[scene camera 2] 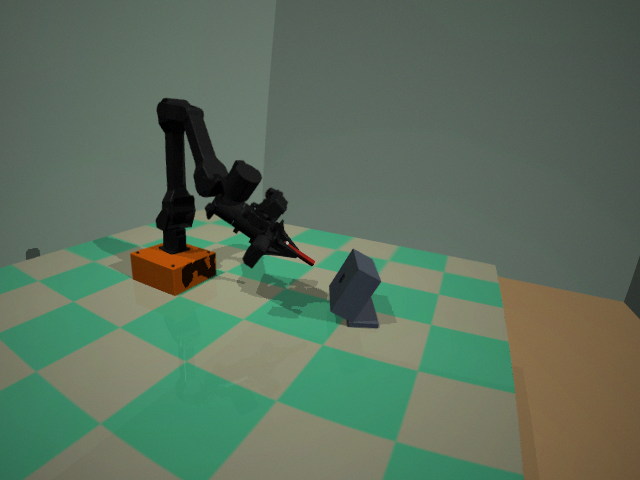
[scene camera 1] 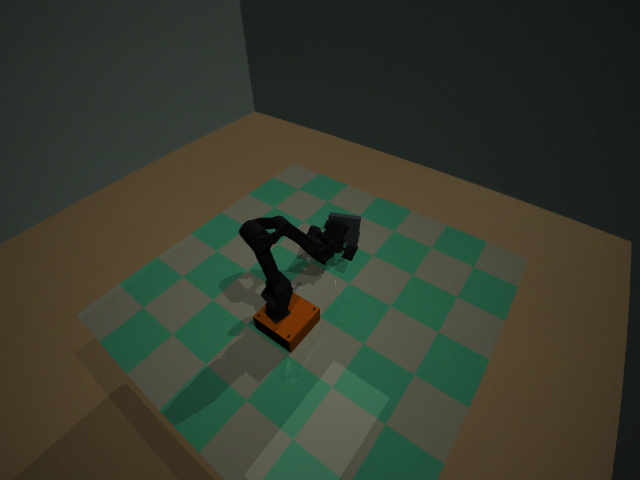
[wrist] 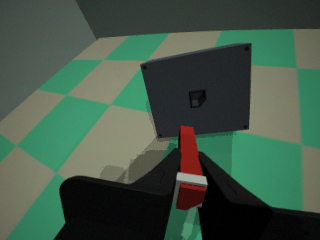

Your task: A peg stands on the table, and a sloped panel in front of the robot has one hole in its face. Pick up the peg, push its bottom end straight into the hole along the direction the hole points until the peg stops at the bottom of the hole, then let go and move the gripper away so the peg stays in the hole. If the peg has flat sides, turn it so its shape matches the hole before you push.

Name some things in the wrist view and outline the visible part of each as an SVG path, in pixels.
My gripper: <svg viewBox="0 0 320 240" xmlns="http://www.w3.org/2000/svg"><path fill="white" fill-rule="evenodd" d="M198 151L199 161L203 170L202 174L206 176L207 180L202 207L198 207L202 240L320 240L320 213L268 206L251 191L248 191L239 182L231 178L227 172L214 161L211 161L207 155ZM180 148L175 148L154 169L131 184L77 175L64 180L60 185L59 195L65 224L53 240L164 240L173 202L176 177L179 173L182 157Z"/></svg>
A red peg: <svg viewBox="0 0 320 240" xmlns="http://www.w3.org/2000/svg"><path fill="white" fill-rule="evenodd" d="M180 125L178 148L180 148L182 157L179 173L176 177L173 202L177 203L176 209L188 210L194 206L201 208L206 194L207 180L206 176L202 174L203 170L199 161L194 128Z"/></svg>
